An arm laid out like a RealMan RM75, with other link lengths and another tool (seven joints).
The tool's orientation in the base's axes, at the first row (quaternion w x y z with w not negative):
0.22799, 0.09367, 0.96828, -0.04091
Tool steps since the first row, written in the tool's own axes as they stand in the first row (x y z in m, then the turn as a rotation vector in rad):
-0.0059, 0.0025, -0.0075, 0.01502, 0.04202, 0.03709
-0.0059, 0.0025, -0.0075, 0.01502, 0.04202, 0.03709
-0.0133, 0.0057, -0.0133, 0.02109, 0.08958, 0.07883
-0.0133, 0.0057, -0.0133, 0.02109, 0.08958, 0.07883
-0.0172, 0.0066, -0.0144, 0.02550, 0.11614, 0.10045
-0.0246, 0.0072, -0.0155, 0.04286, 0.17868, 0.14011
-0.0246, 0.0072, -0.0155, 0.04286, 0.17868, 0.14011
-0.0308, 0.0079, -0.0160, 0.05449, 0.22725, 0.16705
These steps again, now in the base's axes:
0.0024, 0.0024, 0.0093, 0.01130, 0.03906, -0.04139
0.0024, 0.0024, 0.0093, 0.01130, 0.03906, -0.04139
0.0071, 0.0050, 0.0176, 0.03359, 0.08153, -0.08312
0.0071, 0.0050, 0.0176, 0.03359, 0.08153, -0.08312
0.0102, 0.0054, 0.0203, 0.04441, 0.10561, -0.10537
0.0163, 0.0049, 0.0246, 0.05888, 0.16484, -0.15085
0.0163, 0.0049, 0.0246, 0.05888, 0.16484, -0.15085
0.0217, 0.0047, 0.0278, 0.07007, 0.21100, -0.18190

